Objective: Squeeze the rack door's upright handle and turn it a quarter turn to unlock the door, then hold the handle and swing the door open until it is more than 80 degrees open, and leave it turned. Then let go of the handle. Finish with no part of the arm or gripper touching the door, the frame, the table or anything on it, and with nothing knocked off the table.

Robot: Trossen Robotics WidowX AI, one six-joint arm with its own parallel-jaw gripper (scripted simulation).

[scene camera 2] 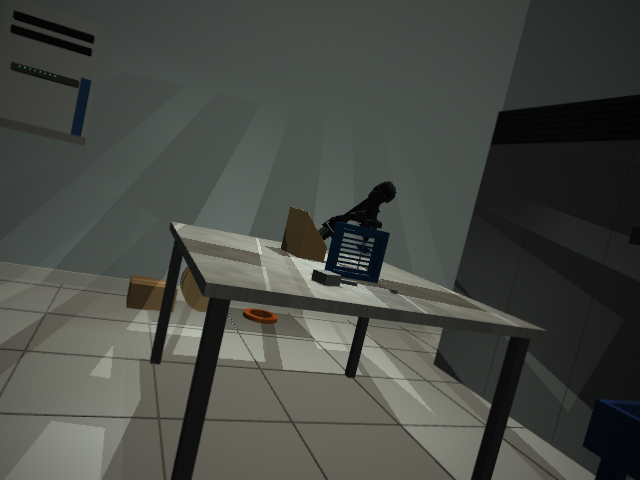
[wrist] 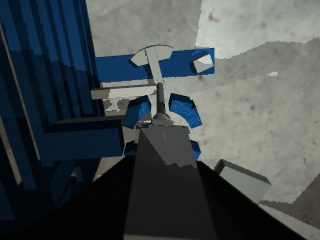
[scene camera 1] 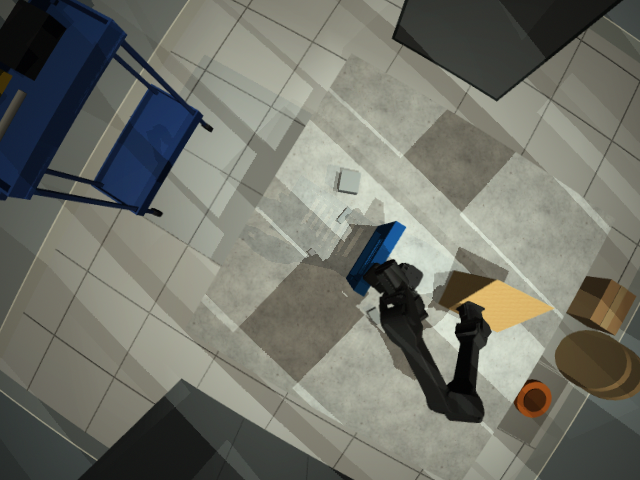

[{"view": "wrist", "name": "my gripper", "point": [163,167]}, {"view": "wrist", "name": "blue rack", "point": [111,68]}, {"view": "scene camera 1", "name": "my gripper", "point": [385,286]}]
